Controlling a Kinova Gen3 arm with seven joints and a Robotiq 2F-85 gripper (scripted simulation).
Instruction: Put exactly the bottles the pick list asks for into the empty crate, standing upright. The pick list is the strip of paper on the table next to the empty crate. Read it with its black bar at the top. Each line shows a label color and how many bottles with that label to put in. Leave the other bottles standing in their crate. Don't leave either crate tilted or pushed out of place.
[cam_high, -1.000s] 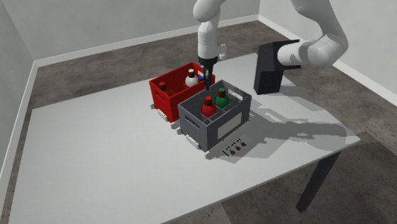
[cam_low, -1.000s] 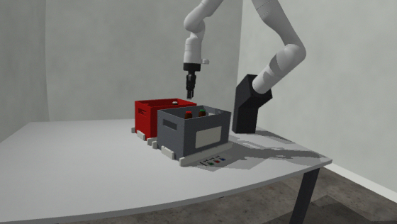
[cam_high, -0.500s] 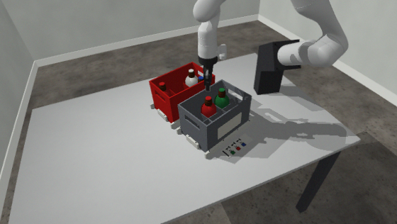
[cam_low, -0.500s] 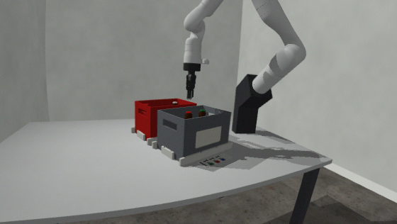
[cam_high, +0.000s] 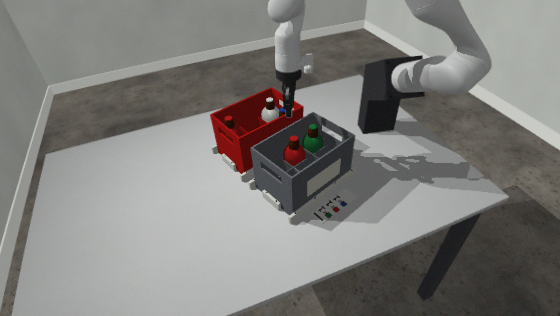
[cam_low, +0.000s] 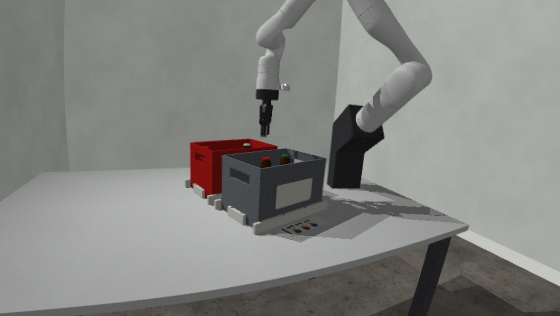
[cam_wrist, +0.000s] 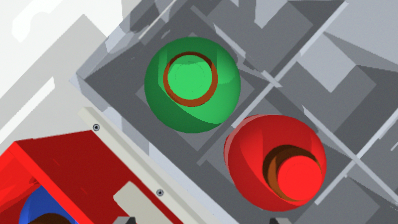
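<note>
The blue-label bottle lies 2 cm behind my hand, 11 cm to the right of it and 15 cm below it. The rest, counted from my hand: red crate (8 cm ahead, 12 cm to the right, 16 cm below); grey crate (10 cm to the left, 16 cm below); green-label bottle (7 cm behind, 3 cm to the left, 15 cm below).
</note>
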